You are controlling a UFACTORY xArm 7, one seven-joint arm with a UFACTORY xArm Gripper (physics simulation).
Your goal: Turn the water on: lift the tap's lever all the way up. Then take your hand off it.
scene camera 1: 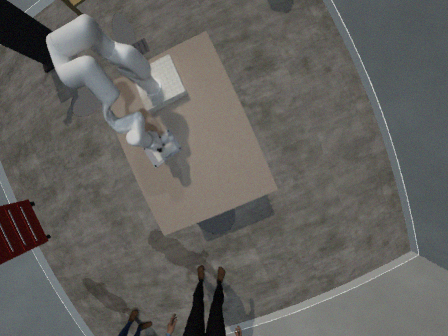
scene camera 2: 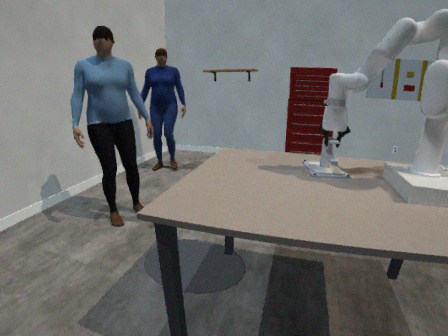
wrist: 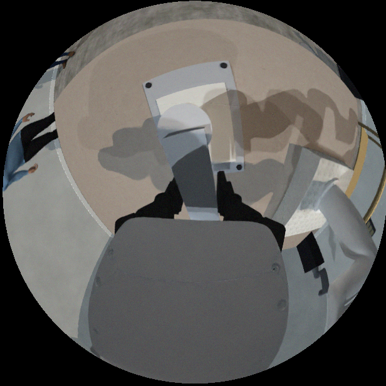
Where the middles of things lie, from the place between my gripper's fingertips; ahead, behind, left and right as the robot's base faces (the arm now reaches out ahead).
Labels:
Now: hand 20 mm short of the flat base plate (wrist: 206, 73), 60 mm to the left of it and 120 mm above it.

